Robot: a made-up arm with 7 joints. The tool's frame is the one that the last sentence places.
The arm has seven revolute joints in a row. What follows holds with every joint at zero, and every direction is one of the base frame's.
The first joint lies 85 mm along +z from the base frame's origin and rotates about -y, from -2.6 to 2.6 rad.
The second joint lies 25 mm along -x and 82 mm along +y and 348 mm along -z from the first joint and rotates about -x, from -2.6 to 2.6 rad.
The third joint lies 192 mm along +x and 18 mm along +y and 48 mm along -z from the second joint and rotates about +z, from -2.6 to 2.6 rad.
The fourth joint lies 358 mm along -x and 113 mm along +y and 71 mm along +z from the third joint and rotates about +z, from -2.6 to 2.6 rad.
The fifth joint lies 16 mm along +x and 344 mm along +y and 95 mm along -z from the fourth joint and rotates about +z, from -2.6 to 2.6 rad.
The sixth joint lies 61 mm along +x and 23 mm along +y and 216 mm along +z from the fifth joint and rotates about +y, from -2.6 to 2.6 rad.
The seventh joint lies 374 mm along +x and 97 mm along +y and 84 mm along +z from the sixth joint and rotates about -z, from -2.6 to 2.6 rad.
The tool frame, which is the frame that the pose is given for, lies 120 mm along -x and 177 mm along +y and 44 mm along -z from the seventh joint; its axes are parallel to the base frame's.
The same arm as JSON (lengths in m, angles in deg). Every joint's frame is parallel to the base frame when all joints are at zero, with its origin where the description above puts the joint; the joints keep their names.
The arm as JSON. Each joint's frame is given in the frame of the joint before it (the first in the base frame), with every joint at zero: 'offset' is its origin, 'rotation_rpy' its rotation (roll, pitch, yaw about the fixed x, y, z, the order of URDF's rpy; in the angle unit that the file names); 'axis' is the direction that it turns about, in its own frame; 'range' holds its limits. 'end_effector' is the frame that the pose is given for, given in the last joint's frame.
{
  "length_unit": "m",
  "angle_unit": "deg",
  "chain": [
    {
      "id": "joint 1",
      "offset": [
        0.0,
        0.0,
        0.085
      ],
      "rotation_rpy": [
        0.0,
        0.0,
        0.0
      ],
      "axis": [
        0.0,
        -1.0,
        0.0
      ],
      "range": [
        -148.97,
        148.97
      ]
    },
    {
      "id": "joint 2",
      "offset": [
        -0.025,
        0.082,
        -0.348
      ],
      "rotation_rpy": [
        0.0,
        0.0,
        0.0
      ],
      "axis": [
        -1.0,
        0.0,
        0.0
      ],
      "range": [
        -148.97,
        148.97
      ]
    },
    {
      "id": "joint 3",
      "offset": [
        0.192,
        0.018,
        -0.048
      ],
      "rotation_rpy": [
        0.0,
        0.0,
        0.0
      ],
      "axis": [
        0.0,
        0.0,
        1.0
      ],
      "range": [
        -148.97,
        148.97
      ]
    },
    {
      "id": "joint 4",
      "offset": [
        -0.358,
        0.113,
        0.071
      ],
      "rotation_rpy": [
        0.0,
        0.0,
        0.0
      ],
      "axis": [
        0.0,
        0.0,
        1.0
      ],
      "range": [
        -148.97,
        148.97
      ]
    },
    {
      "id": "joint 5",
      "offset": [
        0.016,
        0.344,
        -0.095
      ],
      "rotation_rpy": [
        0.0,
        0.0,
        0.0
      ],
      "axis": [
        0.0,
        0.0,
        1.0
      ],
      "range": [
        -148.97,
        148.97
      ]
    },
    {
      "id": "joint 6",
      "offset": [
        0.061,
        0.023,
        0.216
      ],
      "rotation_rpy": [
        0.0,
        0.0,
        0.0
      ],
      "axis": [
        0.0,
        1.0,
        0.0
      ],
      "range": [
        -148.97,
        148.97
      ]
    },
    {
      "id": "joint 7",
      "offset": [
        0.374,
        0.097,
        0.084
      ],
      "rotation_rpy": [
        0.0,
        0.0,
        0.0
      ],
      "axis": [
        0.0,
        0.0,
        -1.0
      ],
      "range": [
        -148.97,
        148.97
      ]
    }
  ],
  "end_effector": {
    "offset": [
      -0.12,
      0.177,
      -0.044
    ],
    "rotation_rpy": [
      0.0,
      0.0,
      0.0
    ]
  }
}

